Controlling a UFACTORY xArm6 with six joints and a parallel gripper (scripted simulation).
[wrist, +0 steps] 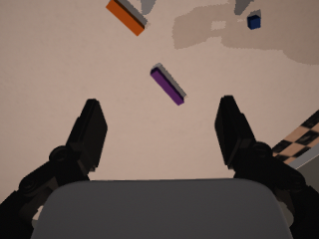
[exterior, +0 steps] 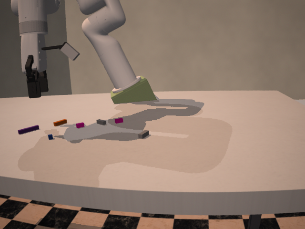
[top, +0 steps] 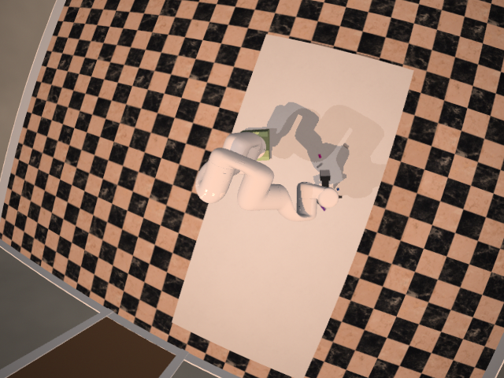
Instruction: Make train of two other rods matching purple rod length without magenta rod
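My gripper is now 10 cm above the small blue rod, 8 cm short of it and 6 cm to the right of it. From my hand the other things lie so: purple rod 10 cm below, 4 cm to the right, 2 cm ahead; orange rod 10 cm below, 4 cm behind, 3 cm to the left.
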